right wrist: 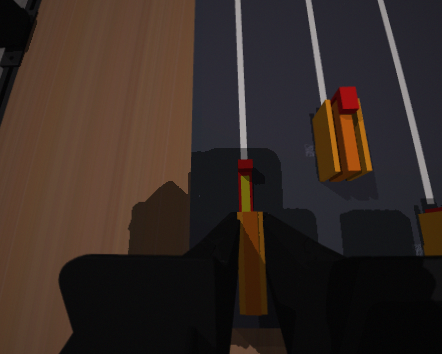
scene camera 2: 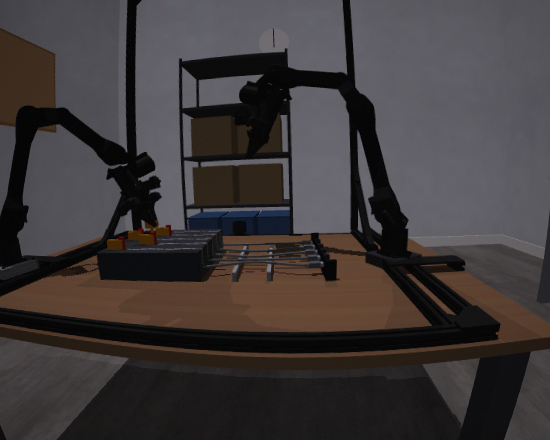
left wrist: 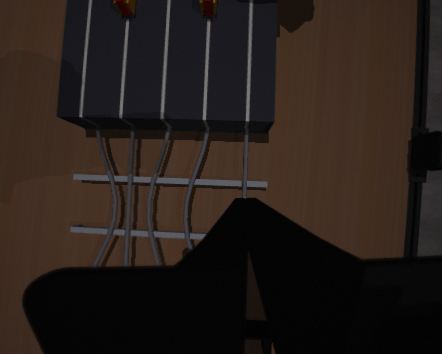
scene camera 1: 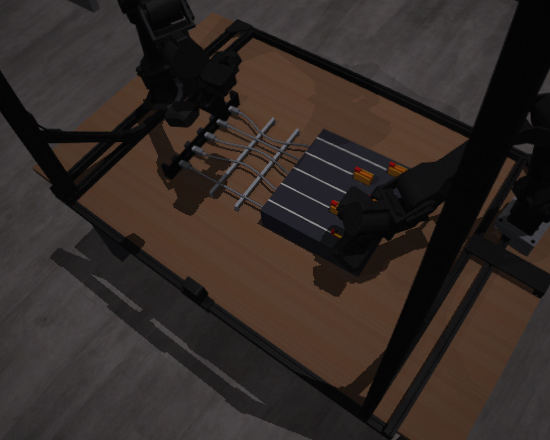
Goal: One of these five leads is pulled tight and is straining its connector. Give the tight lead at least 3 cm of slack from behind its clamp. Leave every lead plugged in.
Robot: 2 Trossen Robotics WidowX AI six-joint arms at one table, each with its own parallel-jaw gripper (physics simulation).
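Places are measured from the left arm's base along level axes (x up, y right, z ahead), in centimetres.
Pixels of known places: left gripper, fingertip midpoint: (scene camera 2: 247, 159) (left wrist: 244, 208) (scene camera 1: 225, 120); right gripper, fingertip midpoint: (right wrist: 248, 221) (scene camera 2: 156, 225) (scene camera 1: 345, 235); left arm's base at its link origin: (scene camera 2: 393, 253) (scene camera 1: 164, 94); right arm's base at its link origin: (scene camera 2: 10, 262) (scene camera 1: 525, 218).
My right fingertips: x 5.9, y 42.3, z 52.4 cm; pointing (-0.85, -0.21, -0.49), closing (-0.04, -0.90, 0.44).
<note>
Ahead of a thing's pixels: the offset from my right fingertips to its middle. "spot": to the spot under its first point.
Five grey leads run from a dark block (scene camera 1: 299, 229) (scene camera 2: 151, 264) (left wrist: 184, 70) (right wrist: 283, 53) across two grey cross bars @(spot: dy -23.1, dx -6.8, dz -27.0 cm) (scene camera 1: 243, 159) (left wrist: 167, 180) to a black connector bar (scene camera 1: 186, 150) (scene camera 2: 327, 264). The frontmost lead (scene camera 1: 203, 175) (left wrist: 245, 158) is straight; the others curve. My right gripper (scene camera 1: 340, 229) (scene camera 2: 148, 218) (right wrist: 248, 221) is shut on the orange clamp @(spot: dy +0.6, dx +1.7, dz +1.3 cm) (right wrist: 252, 253) at the end of that lead's track, with its red tip @(spot: dy -1.3, dx -0.6, dz -2.7 cm) (right wrist: 245, 165) ahead of the fingers. Another orange clamp (right wrist: 342, 140) (scene camera 1: 334, 207) sits on the neighbouring track. My left gripper (scene camera 1: 231, 100) (scene camera 2: 253, 146) (left wrist: 244, 208) is shut and empty, high above the connector bar.
A black frame rail (scene camera 1: 360, 79) borders the table, and a black upright post (scene camera 1: 435, 244) stands near my right arm. Two more orange clamps (scene camera 1: 364, 175) (scene camera 1: 397, 168) sit on the block's far tracks. A shelf rack (scene camera 2: 234, 65) with boxes stands behind the table.
</note>
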